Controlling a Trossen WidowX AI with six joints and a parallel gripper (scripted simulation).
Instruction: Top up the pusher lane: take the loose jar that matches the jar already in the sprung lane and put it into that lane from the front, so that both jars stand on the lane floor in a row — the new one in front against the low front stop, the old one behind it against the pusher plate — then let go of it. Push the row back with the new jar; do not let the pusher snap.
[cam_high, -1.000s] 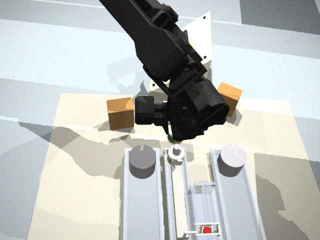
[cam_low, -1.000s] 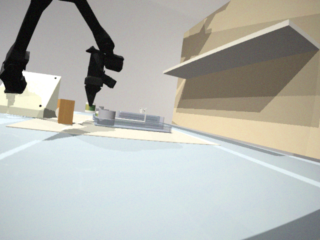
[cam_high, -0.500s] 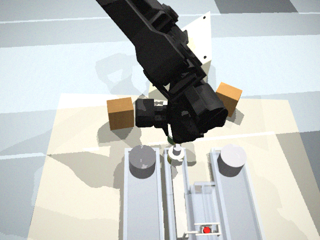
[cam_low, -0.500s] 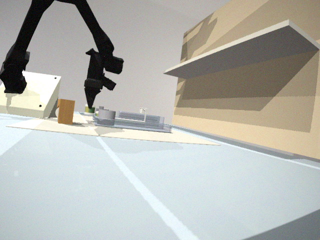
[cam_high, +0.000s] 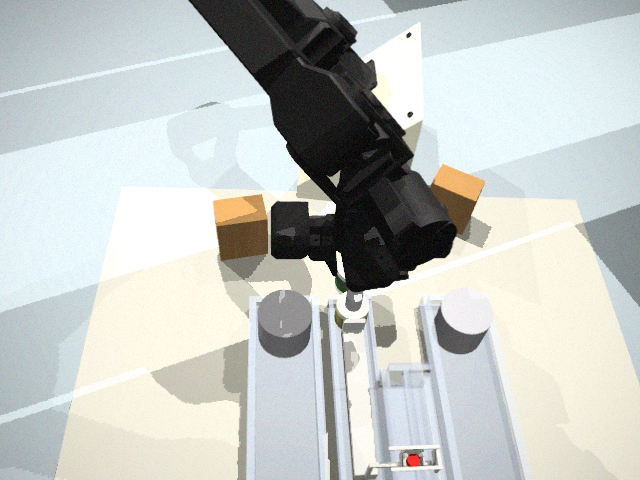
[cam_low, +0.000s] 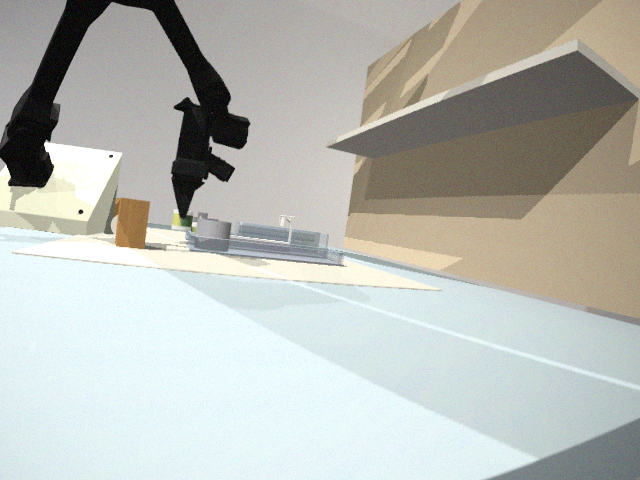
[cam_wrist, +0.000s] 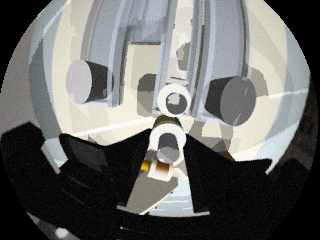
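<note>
Now: the grey lane rack 180 mm ahead of my gripper tip, 30 mm to the left of it and 30 mm below it. From my gripper tip the other things lie so: red mark: 220 mm ahead, 50 mm to the left, 20 mm above; shelf: 550 mm ahead, 320 mm above, 20 mm to the left.
</note>
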